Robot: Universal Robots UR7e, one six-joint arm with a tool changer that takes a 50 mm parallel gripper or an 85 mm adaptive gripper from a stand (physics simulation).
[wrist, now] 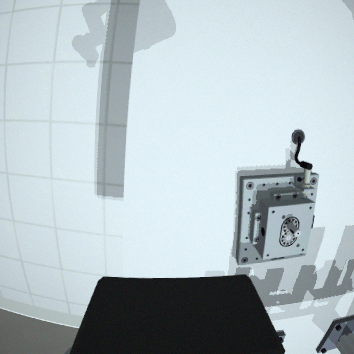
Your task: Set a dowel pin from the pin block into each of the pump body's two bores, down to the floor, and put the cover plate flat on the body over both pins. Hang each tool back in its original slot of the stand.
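Frame: origin at the arm's base, x up, y ahead, z left, level; millimetres.
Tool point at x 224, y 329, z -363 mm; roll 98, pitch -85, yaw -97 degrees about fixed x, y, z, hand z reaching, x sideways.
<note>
Offsets run from my tool point to a thing's middle. Level surfaces: height alone.
A black block-shaped part of my tool (175,315) fills the bottom middle of the wrist view. The gripper's fingers do not show, so their opening and anything between them are hidden. A grey box-shaped unit {dy +55, dx -208, dz +164 mm} (276,217) is at the right on a square base plate {dy +55, dx -239, dz +164 mm} (244,220). Its face has a dark-rimmed oval with small round details; I cannot tell whether this is the pump body. The black block appears below and left of it in the view. I cannot make out the pin block, loose dowel pins, cover plate or tool stand for certain.
A black curved cable or arm (298,152) runs from a round dark foot to a small white cylinder {dy -35, dx -231, dz +181 mm} (307,177) at the unit's upper corner. Part of a dark metal plate {dx -239 mm} (328,336) shows at the lower right. The white table's edge and tiled floor are at the left. Shadows cross the table.
</note>
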